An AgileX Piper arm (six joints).
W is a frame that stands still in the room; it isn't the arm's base.
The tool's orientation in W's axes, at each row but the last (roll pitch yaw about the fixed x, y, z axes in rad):
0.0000 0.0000 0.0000
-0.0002 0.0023 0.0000
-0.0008 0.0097 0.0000
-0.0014 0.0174 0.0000
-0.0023 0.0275 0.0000
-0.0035 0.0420 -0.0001
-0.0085 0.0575 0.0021
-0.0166 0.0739 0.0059
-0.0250 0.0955 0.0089
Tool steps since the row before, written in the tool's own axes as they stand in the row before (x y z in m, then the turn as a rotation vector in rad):
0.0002 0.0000 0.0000 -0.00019 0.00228 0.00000
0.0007 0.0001 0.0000 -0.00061 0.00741 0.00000
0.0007 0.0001 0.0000 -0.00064 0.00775 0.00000
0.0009 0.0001 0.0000 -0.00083 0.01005 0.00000
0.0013 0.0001 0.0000 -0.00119 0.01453 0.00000
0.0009 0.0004 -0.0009 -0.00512 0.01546 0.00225
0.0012 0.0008 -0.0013 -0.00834 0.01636 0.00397
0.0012 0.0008 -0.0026 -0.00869 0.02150 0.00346
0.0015 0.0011 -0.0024 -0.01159 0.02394 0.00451
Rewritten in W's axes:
0.0002 0.0000 0.0000 -0.00019 0.00228 0.00000
0.0007 0.0001 0.0000 -0.00061 0.00741 0.00000
0.0007 0.0001 0.0000 -0.00064 0.00775 0.00000
0.0009 0.0001 0.0000 -0.00083 0.01005 0.00000
0.0013 0.0001 0.0000 -0.00119 0.01453 0.00000
0.0009 0.0004 -0.0009 -0.00502 0.01547 0.00241
0.0011 0.0008 -0.0014 -0.00814 0.01638 0.00430
0.0010 0.0008 -0.0027 -0.00856 0.02150 0.00374
0.0013 0.0011 -0.0026 -0.01138 0.02394 0.00500

